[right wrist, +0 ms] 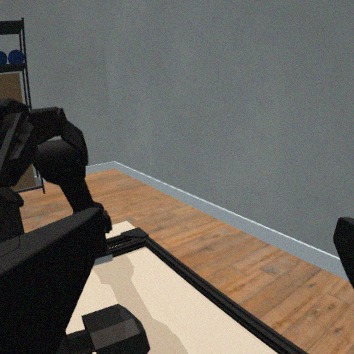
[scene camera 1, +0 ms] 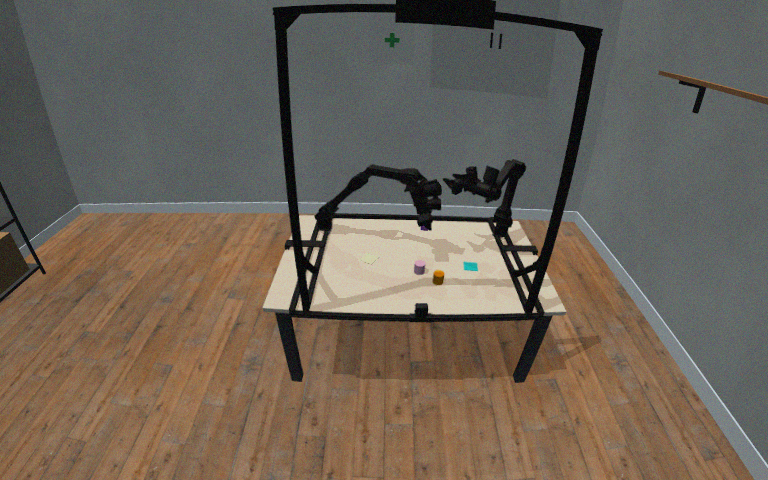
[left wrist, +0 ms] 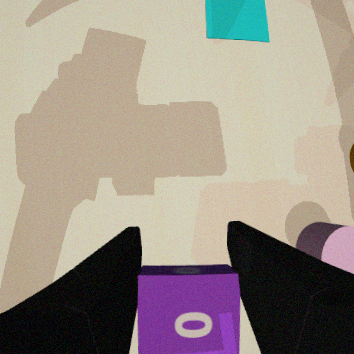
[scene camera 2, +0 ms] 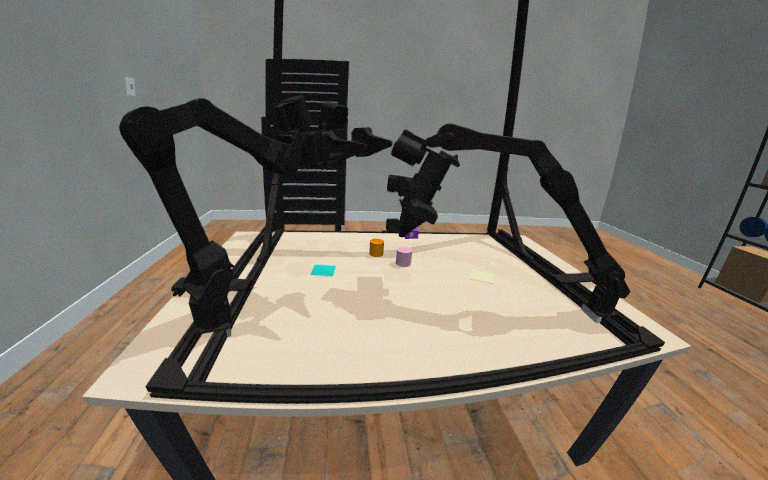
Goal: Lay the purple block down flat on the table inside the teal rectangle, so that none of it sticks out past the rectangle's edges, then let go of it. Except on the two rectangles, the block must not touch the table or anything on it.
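Frame: origin at the left arm's base, x ahead, y left, z up, level; centimetres.
Seen in the pictures: left gripper, fingertip midpoint: (scene camera 1: 430,228) (left wrist: 183,235) (scene camera 2: 399,234); right gripper, fingertip midpoint: (right wrist: 222,225) (scene camera 1: 448,176) (scene camera 2: 380,145); left arm's base, origin of the base link: (scene camera 1: 324,227) (scene camera 2: 600,309); right arm's base, origin of the base link: (scene camera 1: 500,233) (scene camera 2: 212,321).
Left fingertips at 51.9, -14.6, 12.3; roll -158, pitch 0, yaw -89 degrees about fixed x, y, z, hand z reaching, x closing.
Note:
Offsets run from my left fingertips to a thing's top centre, as dx, dy, dz. "spot": to the spot under its first point.
The purple block {-2.7, +0.0, +1.6} (scene camera 1: 424,228) (scene camera 2: 414,233) (left wrist: 160,300) is between the fingers of my left gripper (scene camera 1: 425,225) (left wrist: 183,235), which is shut on it and holds it above the table. A light 0 shows on its face in the left wrist view. The teal rectangle {spot: +19.4, -6.8, -14.1} (scene camera 1: 470,266) (scene camera 2: 323,270) (left wrist: 237,22) lies flat on the table; in scene camera 1 it is to the lower right of the block, and in the left wrist view part of it shows at the top edge. My right gripper (right wrist: 222,225) is open and empty, raised above the table.
A pink cylinder {-3.6, -13.3, -9.6} (scene camera 1: 419,267) (scene camera 2: 403,256) (left wrist: 342,247) and an orange cylinder {+4.5, -19.5, -9.7} (scene camera 1: 438,277) (scene camera 2: 376,247) (left wrist: 352,157) stand close together on the table. A pale yellow rectangle {spot: -26.1, -6.4, -14.1} (scene camera 1: 369,258) (scene camera 2: 481,276) lies on the table. Black frame rails line the table edges.

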